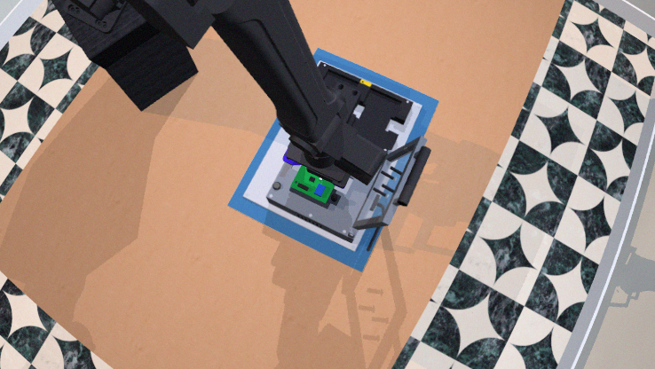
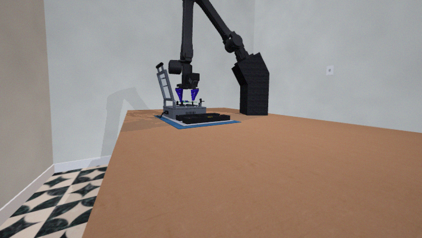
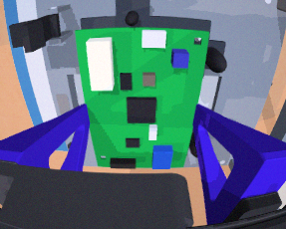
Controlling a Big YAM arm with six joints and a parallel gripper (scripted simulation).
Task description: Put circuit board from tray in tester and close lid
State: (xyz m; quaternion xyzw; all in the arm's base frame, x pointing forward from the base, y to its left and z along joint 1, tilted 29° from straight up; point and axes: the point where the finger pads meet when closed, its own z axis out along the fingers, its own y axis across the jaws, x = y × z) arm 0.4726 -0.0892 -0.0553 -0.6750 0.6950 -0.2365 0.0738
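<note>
Now: the green circuit board right at my hand. From my hand the other things lie so: black plate: 1 cm ahead, 1 cm to the left, 2 cm below; then tester: 4 cm ahead, 4 cm to the left, 2 cm above; then dark latch hook: 5 cm behind, 6 cm to the left.
</note>
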